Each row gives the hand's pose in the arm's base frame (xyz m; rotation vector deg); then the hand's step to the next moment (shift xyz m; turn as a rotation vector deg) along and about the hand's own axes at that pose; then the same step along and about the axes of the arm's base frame.
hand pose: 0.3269 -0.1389 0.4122 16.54 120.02 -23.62
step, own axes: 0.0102 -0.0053 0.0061 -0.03 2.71 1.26
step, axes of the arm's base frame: -0.0025 -0.0069 -0.0108 1.97 1.97 -1.08
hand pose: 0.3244 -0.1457 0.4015 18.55 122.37 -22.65
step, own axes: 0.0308 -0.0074 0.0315 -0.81 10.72 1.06
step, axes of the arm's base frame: 0.0038 -0.0168 -0.0412 5.24 9.31 -1.59
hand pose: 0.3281 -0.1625 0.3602 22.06 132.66 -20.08
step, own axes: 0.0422 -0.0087 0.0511 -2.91 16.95 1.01
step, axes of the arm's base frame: 0.0009 -0.0192 -0.0640 8.96 14.69 -0.88
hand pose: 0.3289 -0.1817 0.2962 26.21 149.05 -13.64
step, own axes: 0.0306 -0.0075 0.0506 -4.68 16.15 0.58
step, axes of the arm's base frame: -0.0061 -0.0110 -0.0583 9.94 13.56 0.42
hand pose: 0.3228 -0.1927 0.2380 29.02 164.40 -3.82
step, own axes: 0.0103 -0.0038 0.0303 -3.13 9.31 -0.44
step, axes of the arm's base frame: -0.0042 -0.0027 -0.0318 5.96 7.74 1.10
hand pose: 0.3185 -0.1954 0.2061 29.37 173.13 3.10
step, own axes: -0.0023 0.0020 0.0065 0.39 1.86 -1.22
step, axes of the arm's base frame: 0.0033 0.0013 -0.0062 0.14 1.86 1.28
